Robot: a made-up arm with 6 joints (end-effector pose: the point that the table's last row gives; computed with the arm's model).
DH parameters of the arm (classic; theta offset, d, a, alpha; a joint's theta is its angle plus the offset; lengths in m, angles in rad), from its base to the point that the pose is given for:
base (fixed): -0.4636 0 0.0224 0
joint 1: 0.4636 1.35 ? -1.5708
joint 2: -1.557 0 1.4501 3.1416
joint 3: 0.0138 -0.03 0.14 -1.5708
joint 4: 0 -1.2 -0.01 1.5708
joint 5: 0 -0.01 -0.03 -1.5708
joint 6: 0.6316 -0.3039 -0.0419 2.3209
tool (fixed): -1.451 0.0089 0 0
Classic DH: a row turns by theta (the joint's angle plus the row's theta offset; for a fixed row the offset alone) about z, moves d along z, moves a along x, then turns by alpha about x.
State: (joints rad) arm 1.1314 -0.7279 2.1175 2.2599 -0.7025 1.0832
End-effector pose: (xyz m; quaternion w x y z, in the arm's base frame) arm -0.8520 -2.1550 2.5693 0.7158 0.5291 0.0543 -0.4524
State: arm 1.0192 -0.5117 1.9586 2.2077 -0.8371 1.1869
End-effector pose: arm -0.8404 -1.7005 3.2494 0.7698 0.3713 0.0846 -0.5122
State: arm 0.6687 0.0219 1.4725 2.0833 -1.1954 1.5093
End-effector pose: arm 0.1530 -0.1853 4.1382 0.6448 -0.1041 0.2988 -0.6958
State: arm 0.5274 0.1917 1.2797 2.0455 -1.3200 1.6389
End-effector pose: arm 0.7583 0.1453 4.0404 0.4913 -0.2529 0.4036 -0.7292
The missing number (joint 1, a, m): 0.09
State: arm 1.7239 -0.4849 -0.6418 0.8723 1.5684 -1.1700
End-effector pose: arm -0.3651 0.6745 2.7528 0.3037 0.0153 -0.2747 -0.9122
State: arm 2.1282 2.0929 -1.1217 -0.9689 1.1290 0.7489
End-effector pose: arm 0.2106 0.0623 0.4508 0.5283 -0.7340 0.4221 -0.0636
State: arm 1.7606 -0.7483 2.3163 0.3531 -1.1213 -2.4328
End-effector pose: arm 0.4551 -2.1425 2.6869 0.8505 -0.2172 -0.0731 -0.4734
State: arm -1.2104 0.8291 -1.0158 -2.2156 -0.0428 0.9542
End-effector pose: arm 0.4183 -0.8230 0.8239 0.1352 -0.8775 0.1304 0.4413
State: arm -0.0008 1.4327 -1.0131 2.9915 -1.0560 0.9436
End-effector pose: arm 0.8037 0.0073 0.3436 0.0592 0.9412 -0.1187 -0.3107
